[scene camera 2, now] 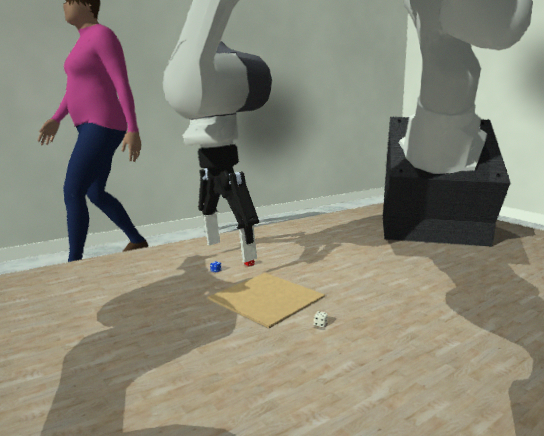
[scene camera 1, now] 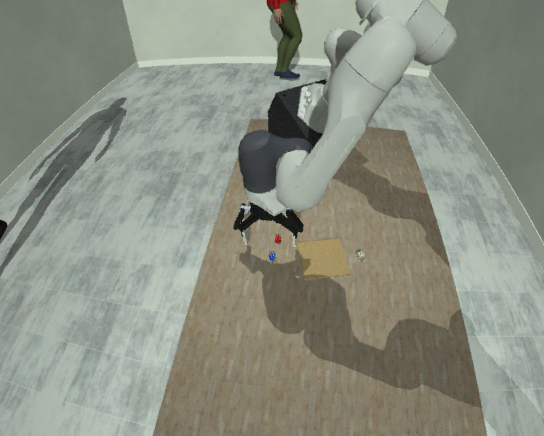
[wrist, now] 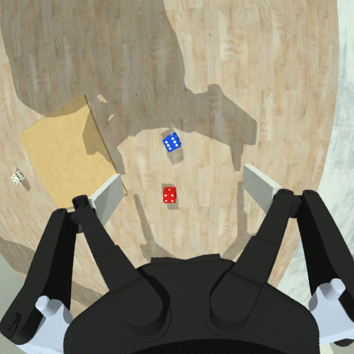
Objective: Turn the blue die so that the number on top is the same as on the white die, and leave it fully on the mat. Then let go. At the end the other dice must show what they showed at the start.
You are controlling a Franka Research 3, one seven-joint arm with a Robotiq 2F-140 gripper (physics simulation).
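Observation:
The blue die lies on the wooden surface, off the mat; its top appears to show a six in the wrist view. The white die lies beyond the opposite side of the tan mat; its top number is too small to read surely. The red die lies near the blue one, partly hidden by a finger in scene camera 2. My gripper is open, empty and pointing down above the blue and red dice.
The red die is the blue die's close neighbour, on the side toward the robot's base. The mat lies flat to one side of both. A person stands at the back; a person in pink also shows in scene camera 2. Arm shadows cross the mat's edge.

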